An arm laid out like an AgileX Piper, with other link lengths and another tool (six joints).
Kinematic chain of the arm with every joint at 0, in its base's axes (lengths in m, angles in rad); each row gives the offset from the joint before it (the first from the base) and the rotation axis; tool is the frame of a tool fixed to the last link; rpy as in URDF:
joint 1: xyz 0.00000 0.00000 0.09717 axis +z
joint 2: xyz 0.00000 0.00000 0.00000 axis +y
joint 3: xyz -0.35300 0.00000 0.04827 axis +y
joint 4: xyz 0.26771 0.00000 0.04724 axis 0.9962 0 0.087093
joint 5: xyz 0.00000 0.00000 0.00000 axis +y
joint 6: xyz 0.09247 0.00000 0.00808 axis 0.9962 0 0.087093
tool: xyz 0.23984 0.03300 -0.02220 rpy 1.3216 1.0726 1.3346
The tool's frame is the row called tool.
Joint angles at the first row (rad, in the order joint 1, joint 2, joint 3, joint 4, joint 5, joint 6):
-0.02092 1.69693 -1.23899 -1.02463 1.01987 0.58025
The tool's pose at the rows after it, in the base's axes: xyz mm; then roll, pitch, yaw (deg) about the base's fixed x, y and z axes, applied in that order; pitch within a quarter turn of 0, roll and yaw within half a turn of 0:
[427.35 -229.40 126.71 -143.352 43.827 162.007]
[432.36 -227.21 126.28 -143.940 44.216 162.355]
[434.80 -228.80 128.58 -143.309 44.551 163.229]
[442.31 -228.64 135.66 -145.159 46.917 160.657]
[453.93 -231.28 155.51 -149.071 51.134 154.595]
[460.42 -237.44 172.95 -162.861 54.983 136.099]
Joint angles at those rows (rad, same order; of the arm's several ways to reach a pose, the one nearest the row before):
-0.02091 1.69691 -1.23898 -1.02463 1.01148 0.58024
-0.02092 1.69694 -1.23900 -1.02464 0.99488 0.58025
-0.02091 1.69694 -1.23899 -1.03662 0.98993 0.58152
-0.02092 1.69693 -1.25838 -1.04066 0.99101 0.61928
-0.02291 1.69773 -1.31635 -1.03923 1.01554 0.67432
-0.05688 1.69772 -1.39821 -0.98063 1.04811 0.76966

